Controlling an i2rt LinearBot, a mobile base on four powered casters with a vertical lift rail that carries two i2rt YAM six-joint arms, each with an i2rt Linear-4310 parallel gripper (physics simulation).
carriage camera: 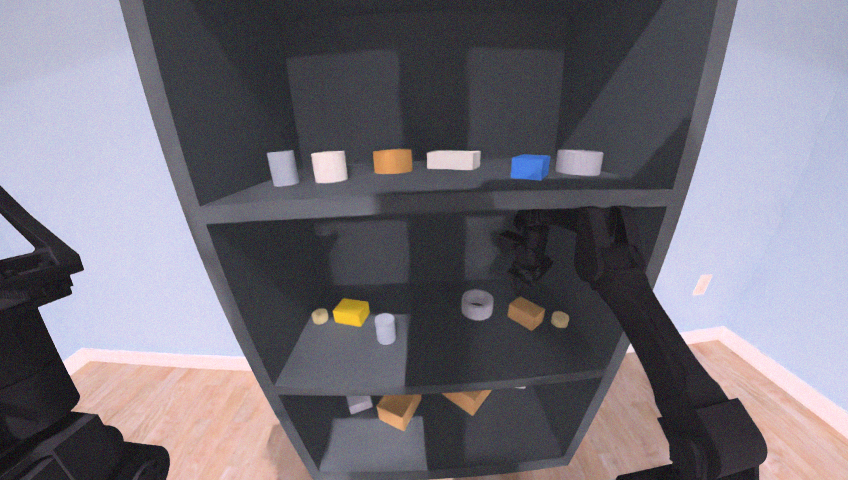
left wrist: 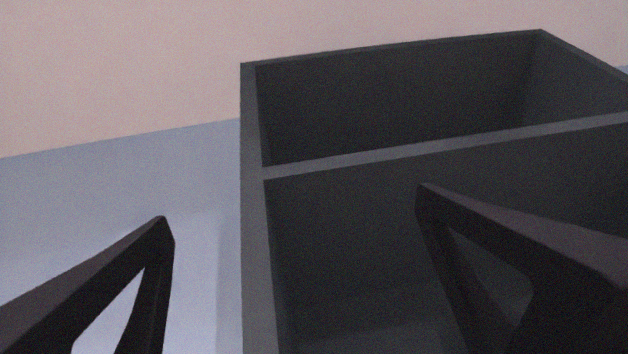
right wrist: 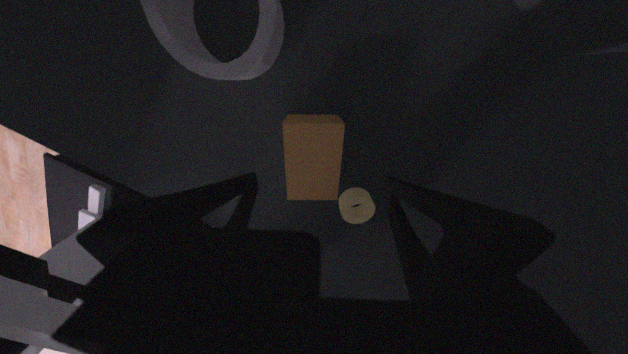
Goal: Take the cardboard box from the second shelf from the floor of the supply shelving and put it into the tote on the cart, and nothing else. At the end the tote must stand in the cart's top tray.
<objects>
yellow box: carriage camera 353,312; not seen in the left wrist view (out of frame); not seen in the right wrist view (out of frame)
cream box: carriage camera 442,159; not seen in the left wrist view (out of frame); not seen in the right wrist view (out of frame)
</objects>
